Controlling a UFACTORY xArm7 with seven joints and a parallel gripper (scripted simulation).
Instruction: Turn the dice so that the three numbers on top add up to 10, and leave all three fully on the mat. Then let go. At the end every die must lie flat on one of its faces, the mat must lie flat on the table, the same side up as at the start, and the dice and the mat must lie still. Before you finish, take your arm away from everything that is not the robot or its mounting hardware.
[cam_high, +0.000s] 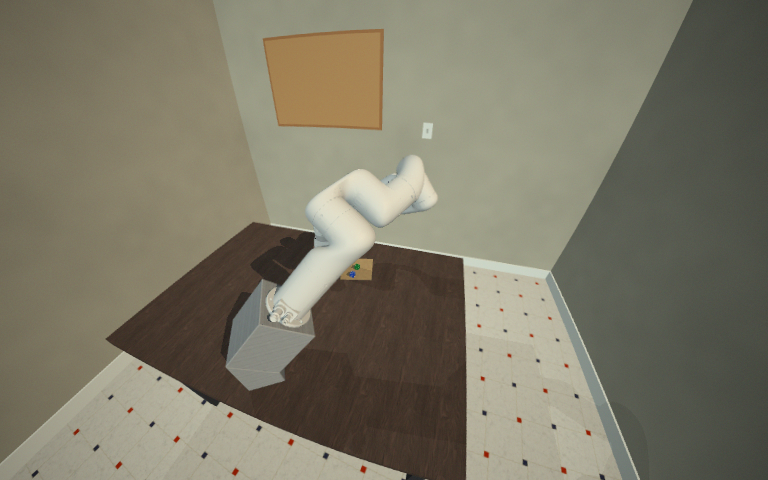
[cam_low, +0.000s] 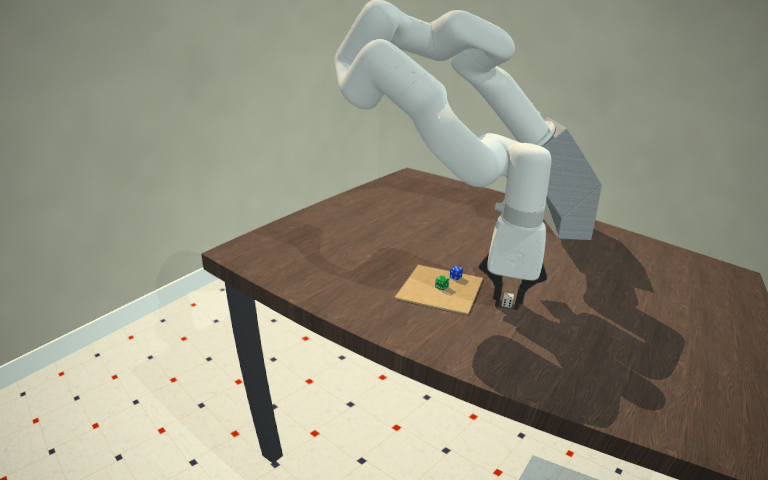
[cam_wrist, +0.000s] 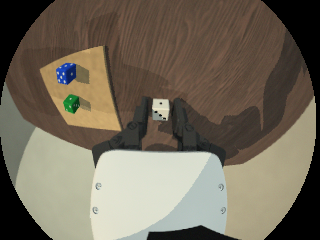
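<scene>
Right now my hand is 10 mm above the white die. Also, from my hand: green die: 130 mm to the right, 10 mm below, 10 mm behind; then tan mat: 140 mm to the right, 20 mm below, 10 mm behind; then blue die: 120 mm to the right, 60 mm behind, 10 mm below.
</scene>
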